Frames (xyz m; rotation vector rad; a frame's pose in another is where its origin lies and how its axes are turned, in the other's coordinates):
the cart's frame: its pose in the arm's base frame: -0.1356 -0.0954 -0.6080 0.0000 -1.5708 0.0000
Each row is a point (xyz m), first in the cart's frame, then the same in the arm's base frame.
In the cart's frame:
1: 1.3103 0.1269 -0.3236
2: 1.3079 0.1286 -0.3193
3: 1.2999 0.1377 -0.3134
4: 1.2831 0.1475 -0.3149
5: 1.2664 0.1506 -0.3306
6: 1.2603 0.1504 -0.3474
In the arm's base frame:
1: 0.1880 0.0315 0.7023
2: 0.1837 0.0332 0.6999
3: 0.1778 0.0423 0.6919
4: 0.1793 0.0521 0.6751
5: 0.1950 0.0552 0.6584
6: 0.2118 0.0550 0.6523

